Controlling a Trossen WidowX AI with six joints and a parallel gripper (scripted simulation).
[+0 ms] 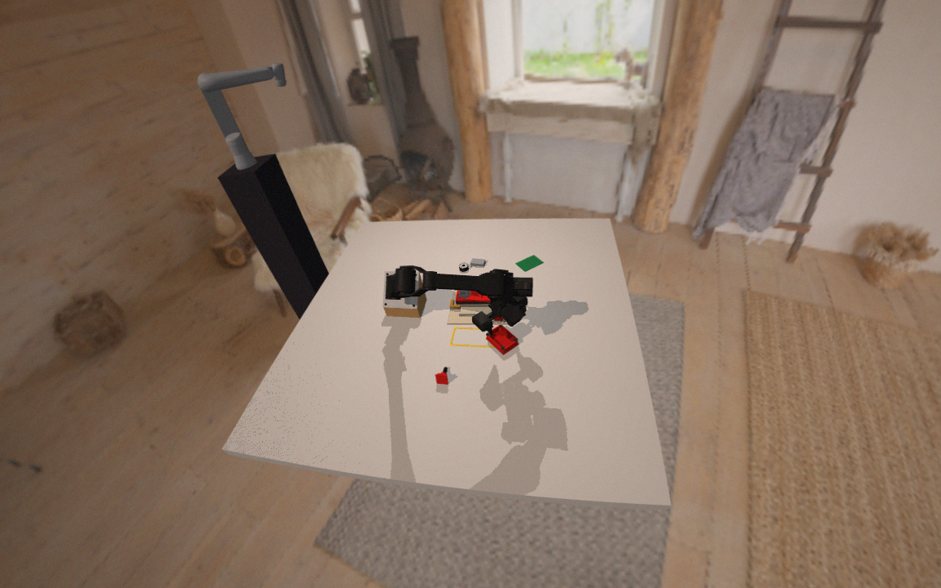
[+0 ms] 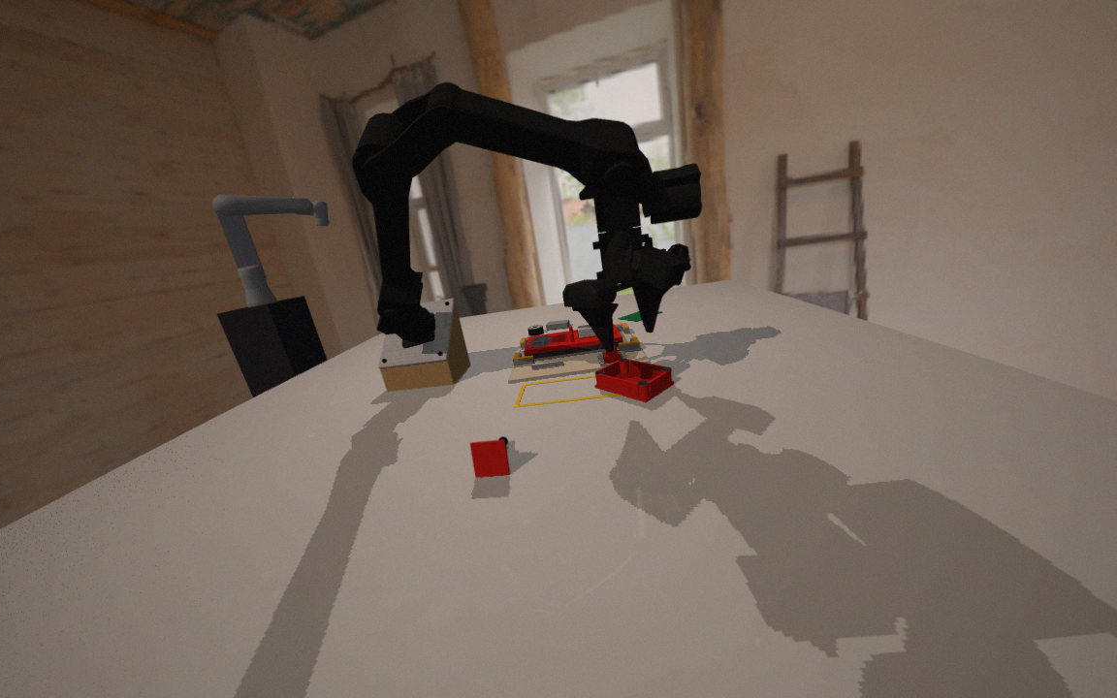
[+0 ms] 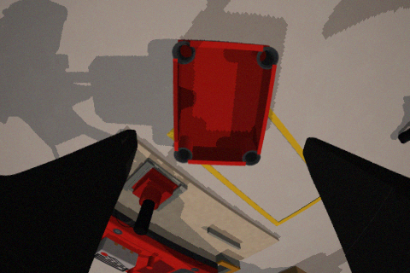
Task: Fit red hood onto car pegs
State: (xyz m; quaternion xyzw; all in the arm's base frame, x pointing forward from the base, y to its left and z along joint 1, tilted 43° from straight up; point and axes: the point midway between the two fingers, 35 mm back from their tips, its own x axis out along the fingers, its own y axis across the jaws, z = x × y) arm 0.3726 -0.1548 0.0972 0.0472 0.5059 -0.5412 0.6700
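The red hood is 60 mm below my gripper tip. From my gripper tip the other things lie so: jig: 210 mm to the left, 70 mm behind, 60 mm below; green patch: 430 mm to the left, 110 mm ahead, 70 mm below.
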